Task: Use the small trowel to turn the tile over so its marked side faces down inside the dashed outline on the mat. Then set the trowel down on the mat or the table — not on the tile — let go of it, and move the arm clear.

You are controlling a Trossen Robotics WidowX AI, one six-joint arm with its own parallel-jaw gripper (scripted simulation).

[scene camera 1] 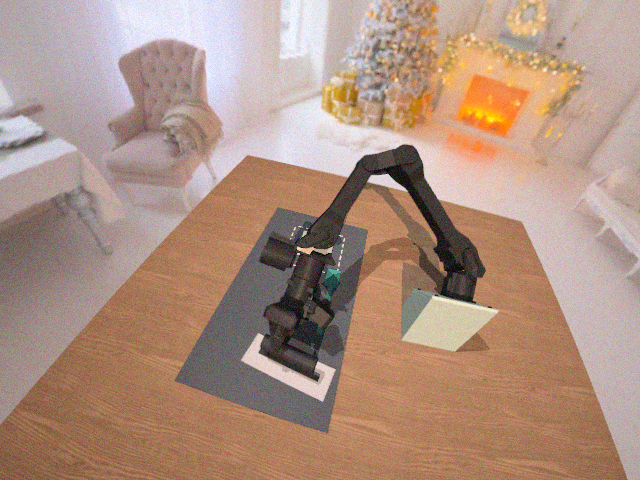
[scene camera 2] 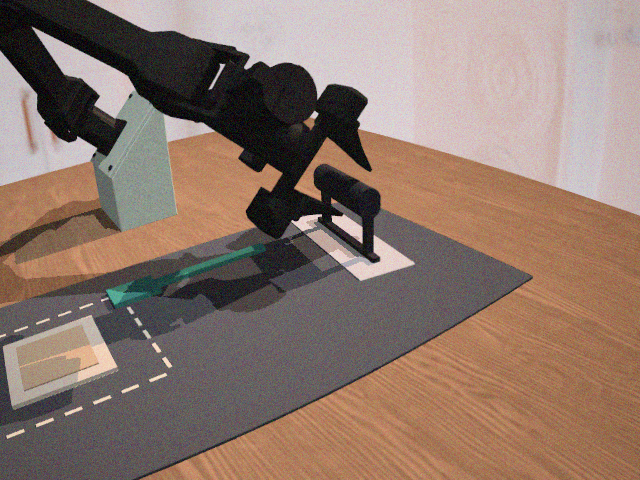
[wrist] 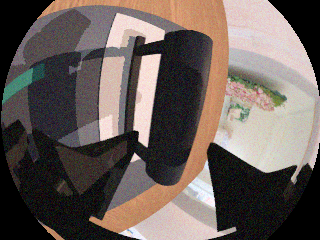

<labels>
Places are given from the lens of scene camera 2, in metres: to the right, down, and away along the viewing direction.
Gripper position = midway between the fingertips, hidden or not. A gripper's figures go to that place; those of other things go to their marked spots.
my gripper [scene camera 2: 355, 192]: 0.04, -0.06, 0.61
tile [scene camera 2: 61, 358]: -0.25, 0.12, 0.43
teal trowel [scene camera 2: 137, 290]: -0.21, 0.06, 0.55
The marked spots on the tile and the teal trowel are 0.14 m apart.
</labels>
